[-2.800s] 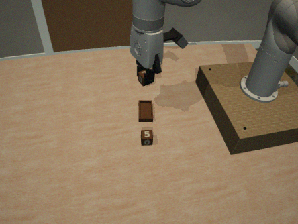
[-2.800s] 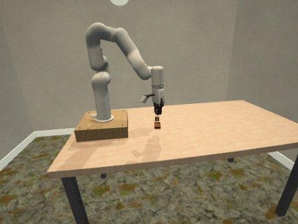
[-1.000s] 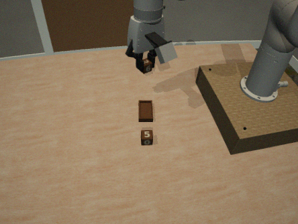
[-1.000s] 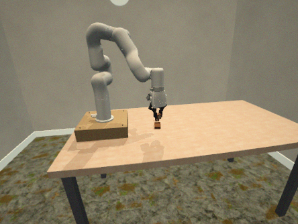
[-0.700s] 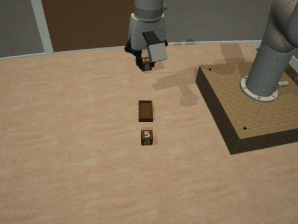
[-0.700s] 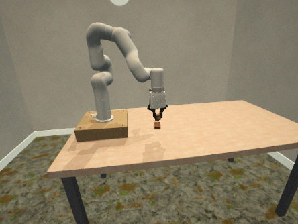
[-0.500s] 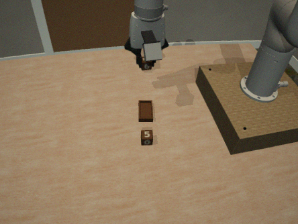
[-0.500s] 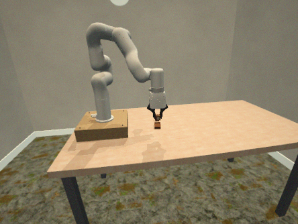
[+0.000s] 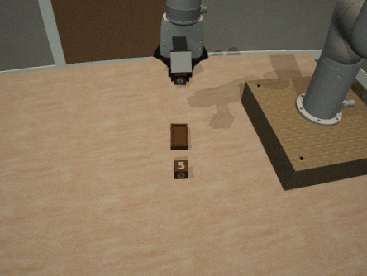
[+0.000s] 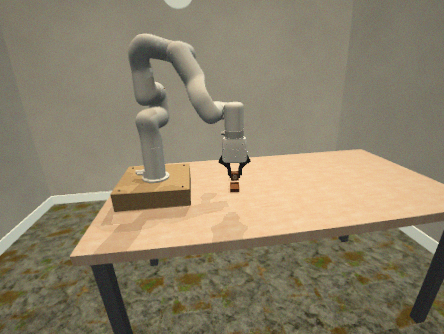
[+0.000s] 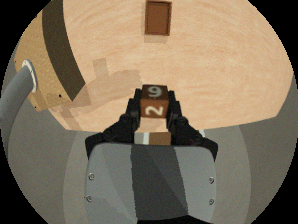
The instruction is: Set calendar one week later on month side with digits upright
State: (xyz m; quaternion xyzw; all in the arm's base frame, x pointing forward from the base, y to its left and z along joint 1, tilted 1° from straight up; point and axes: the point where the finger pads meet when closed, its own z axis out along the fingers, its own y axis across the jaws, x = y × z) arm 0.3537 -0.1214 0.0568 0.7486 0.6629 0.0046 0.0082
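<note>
Right now the brown tray is 12 cm below my hand, 11 cm to the left of it and 1 cm ahead of it. Round my hand: cube (1 cm below).
</note>
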